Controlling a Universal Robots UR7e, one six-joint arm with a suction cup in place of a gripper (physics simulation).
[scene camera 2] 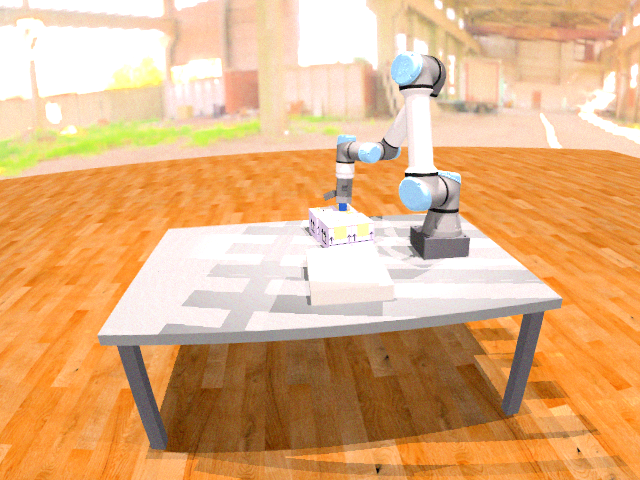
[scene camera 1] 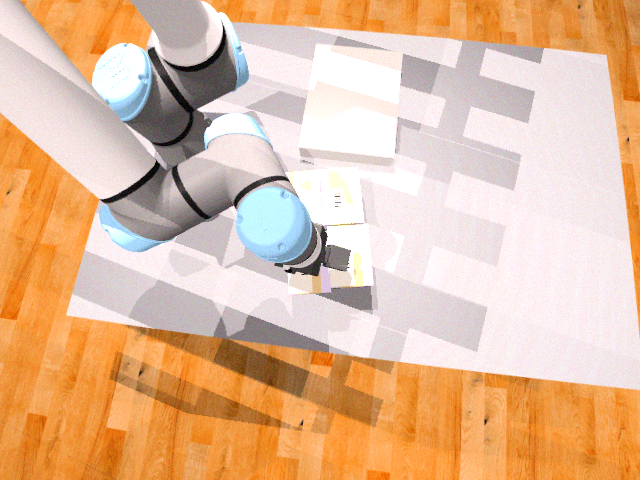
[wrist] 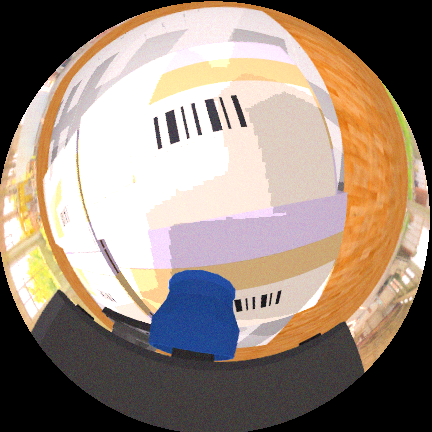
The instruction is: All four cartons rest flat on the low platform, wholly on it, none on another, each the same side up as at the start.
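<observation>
The cartons stand packed together in a block on the table, behind the low platform. They are white with yellow patches and barcodes. The low white platform carries nothing. My blue suction cup points straight down over the near corner carton of the block. It is at or just above that carton's top, and I cannot tell whether it touches. In the overhead view the wrist hides the cup. Nothing hangs from the cup.
The grey-and-white patterned table stands on a wooden floor. The robot's dark base sits on the table to the right of the cartons. The arm's elbow and forearm cover the table's left part in the overhead view.
</observation>
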